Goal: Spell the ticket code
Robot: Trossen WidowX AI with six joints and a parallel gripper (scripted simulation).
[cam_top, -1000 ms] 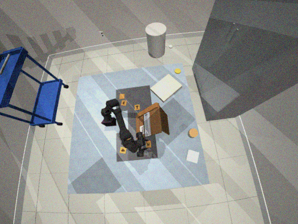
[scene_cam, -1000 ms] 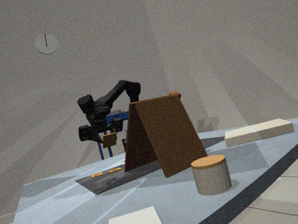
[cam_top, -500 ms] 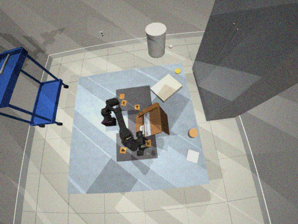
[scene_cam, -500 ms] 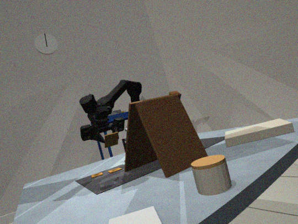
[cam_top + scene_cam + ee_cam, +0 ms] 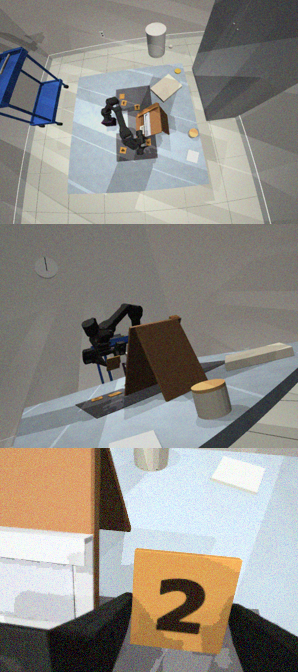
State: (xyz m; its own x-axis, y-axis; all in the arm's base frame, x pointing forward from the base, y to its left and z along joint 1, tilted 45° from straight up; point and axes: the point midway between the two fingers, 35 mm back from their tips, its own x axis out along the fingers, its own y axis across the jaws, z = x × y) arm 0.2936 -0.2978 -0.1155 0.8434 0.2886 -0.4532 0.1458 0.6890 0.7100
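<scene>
Now: gripper tip 30 mm past the white ticket, 130 mm to the right of it and 70 mm above it. Round my gripper tip: cream slab 310 mm ahead, 540 mm to the left, 140 mm below; tan-lidded jar 410 mm ahead, 130 mm below; white card 350 mm ahead, 200 mm to the right, 160 mm below.
</scene>
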